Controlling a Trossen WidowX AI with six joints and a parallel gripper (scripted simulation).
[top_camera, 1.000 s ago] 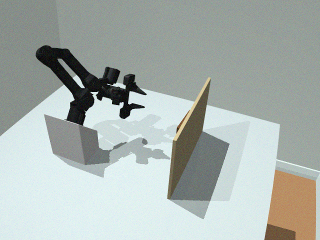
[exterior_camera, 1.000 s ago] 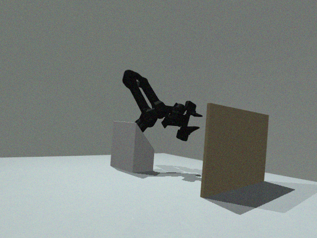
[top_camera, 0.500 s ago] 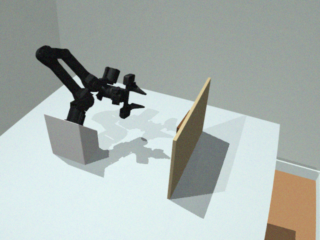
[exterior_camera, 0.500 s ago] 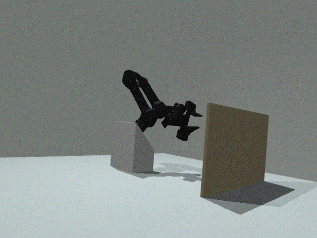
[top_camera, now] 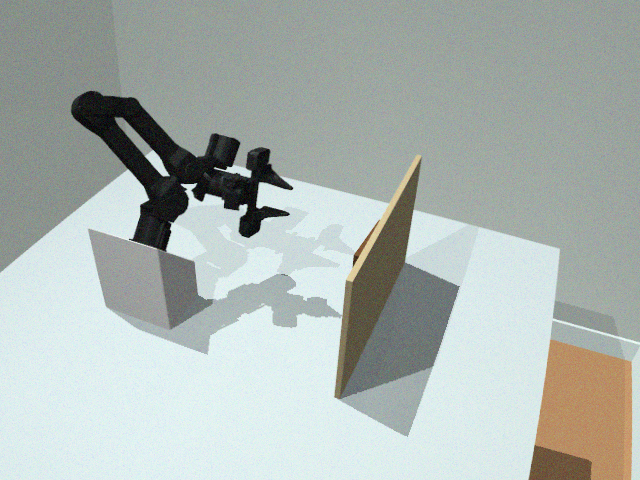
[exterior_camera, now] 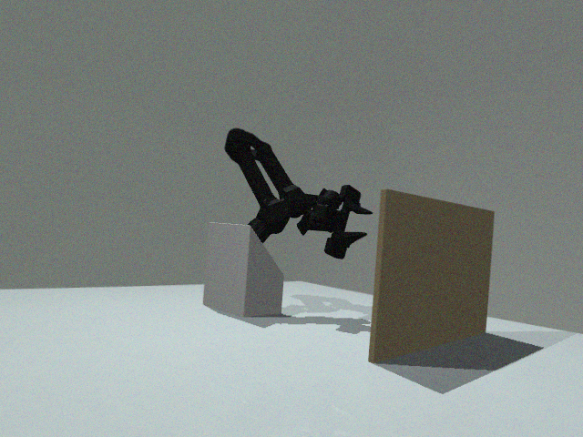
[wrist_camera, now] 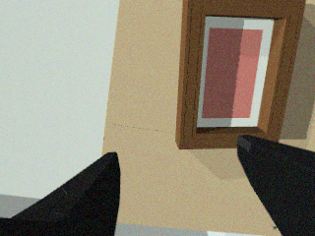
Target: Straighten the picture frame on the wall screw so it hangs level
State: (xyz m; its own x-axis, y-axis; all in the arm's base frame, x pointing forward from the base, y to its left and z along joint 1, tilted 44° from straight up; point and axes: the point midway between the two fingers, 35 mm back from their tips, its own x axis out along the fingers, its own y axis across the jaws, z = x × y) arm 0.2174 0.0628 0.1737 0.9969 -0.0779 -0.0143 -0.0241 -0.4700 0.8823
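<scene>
The picture frame is 190 mm ahead of my gripper tip, 30 mm to the right of it and 90 mm below it. From my gripper tip the other things lie so: tan wall board: 200 mm ahead, 20 mm to the right, 100 mm below.
</scene>
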